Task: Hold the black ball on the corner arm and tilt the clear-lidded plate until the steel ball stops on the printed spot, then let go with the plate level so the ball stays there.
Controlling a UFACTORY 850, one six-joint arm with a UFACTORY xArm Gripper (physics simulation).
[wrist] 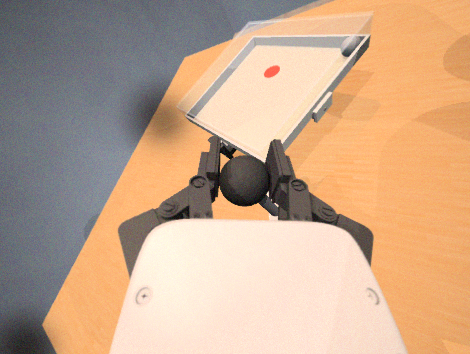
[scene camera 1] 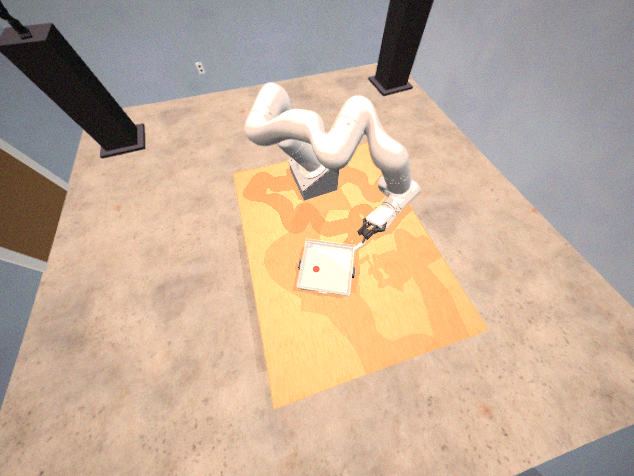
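Observation:
The clear-lidded plate (scene camera 1: pixel 335 274) (wrist: pixel 235 100) is a square, pale, walled tray. Its clear lid (wrist: pixel 305 26) shows above it in the wrist view. The red printed spot (scene camera 1: pixel 315 268) (wrist: pixel 272 71) is on its floor. The steel ball (wrist: pixel 350 46) is in the plate's far right corner in the wrist view, against the walls and apart from the spot. My gripper (scene camera 1: pixel 363 236) (wrist: pixel 244 151) is shut on the black ball (wrist: pixel 244 183), at the end of the corner arm (scene camera 1: pixel 358 245) (wrist: pixel 270 204). The plate's exact tilt is hard to tell.
The plate is over a wooden table top (scene camera 1: pixel 317 353) (wrist: pixel 400 200). The robot's base (scene camera 1: pixel 320 185) stands behind it. Two dark pillars (scene camera 1: pixel 76 92) (scene camera 1: pixel 399 46) stand at the back left and back right, away from the table.

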